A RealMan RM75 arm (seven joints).
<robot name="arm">
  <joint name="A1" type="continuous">
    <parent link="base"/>
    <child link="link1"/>
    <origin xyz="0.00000 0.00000 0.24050" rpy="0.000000 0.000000 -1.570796"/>
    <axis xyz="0 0 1"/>
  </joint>
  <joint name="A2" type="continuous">
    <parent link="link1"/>
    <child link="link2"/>
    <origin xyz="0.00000 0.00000 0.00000" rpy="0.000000 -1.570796 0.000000"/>
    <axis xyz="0 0 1"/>
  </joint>
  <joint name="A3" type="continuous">
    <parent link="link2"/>
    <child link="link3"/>
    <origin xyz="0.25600 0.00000 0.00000" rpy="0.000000 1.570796 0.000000"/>
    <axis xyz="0 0 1"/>
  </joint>
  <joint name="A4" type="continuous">
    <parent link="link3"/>
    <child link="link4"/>
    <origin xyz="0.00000 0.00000 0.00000" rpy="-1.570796 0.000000 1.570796"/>
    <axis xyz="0 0 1"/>
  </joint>
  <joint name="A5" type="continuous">
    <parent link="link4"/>
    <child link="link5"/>
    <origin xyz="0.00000 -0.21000 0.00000" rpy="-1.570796 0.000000 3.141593"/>
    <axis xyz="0 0 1"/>
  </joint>
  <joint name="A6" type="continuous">
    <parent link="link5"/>
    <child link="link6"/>
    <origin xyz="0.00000 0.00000 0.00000" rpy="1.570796 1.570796 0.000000"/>
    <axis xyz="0 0 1"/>
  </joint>
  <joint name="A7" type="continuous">
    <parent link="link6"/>
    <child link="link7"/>
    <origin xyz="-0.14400 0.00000 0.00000" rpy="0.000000 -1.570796 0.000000"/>
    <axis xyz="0 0 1"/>
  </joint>
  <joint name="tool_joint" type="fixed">
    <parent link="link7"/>
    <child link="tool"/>
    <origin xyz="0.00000 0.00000 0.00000" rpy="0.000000 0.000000 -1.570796"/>
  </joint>
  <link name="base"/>
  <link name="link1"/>
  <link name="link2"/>
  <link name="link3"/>
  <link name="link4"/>
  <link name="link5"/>
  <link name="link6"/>
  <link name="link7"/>
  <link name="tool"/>
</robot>
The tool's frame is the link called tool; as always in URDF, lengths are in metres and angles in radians. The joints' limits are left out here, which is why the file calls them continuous.
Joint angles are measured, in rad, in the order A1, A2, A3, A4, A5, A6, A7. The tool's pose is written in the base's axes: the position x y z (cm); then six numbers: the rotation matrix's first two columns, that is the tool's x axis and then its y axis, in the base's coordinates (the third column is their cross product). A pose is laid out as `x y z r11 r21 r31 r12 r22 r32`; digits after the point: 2 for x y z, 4 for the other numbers.
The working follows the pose.
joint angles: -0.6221, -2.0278, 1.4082, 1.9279, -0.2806, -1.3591, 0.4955
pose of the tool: -5.96 38.12 11.37 0.9731 0.2302 0.0026 0.1218 -0.5050 -0.8545
Where each joint sits with the arm in this pose, in the base's axes (m; each line is computed from the numbers above, not from the rounded line before):
A1: 0.0000 0.0000 0.2405
A2: 0.0000 0.0000 0.2405
A3: -0.1867 0.1339 0.1275
A4: -0.1867 0.1339 0.1275
A5: -0.0314 0.2615 0.1885
A6: -0.0314 0.2615 0.1885
A7: -0.0596 0.3812 0.1137
the tool: -0.0596 0.3812 0.1137

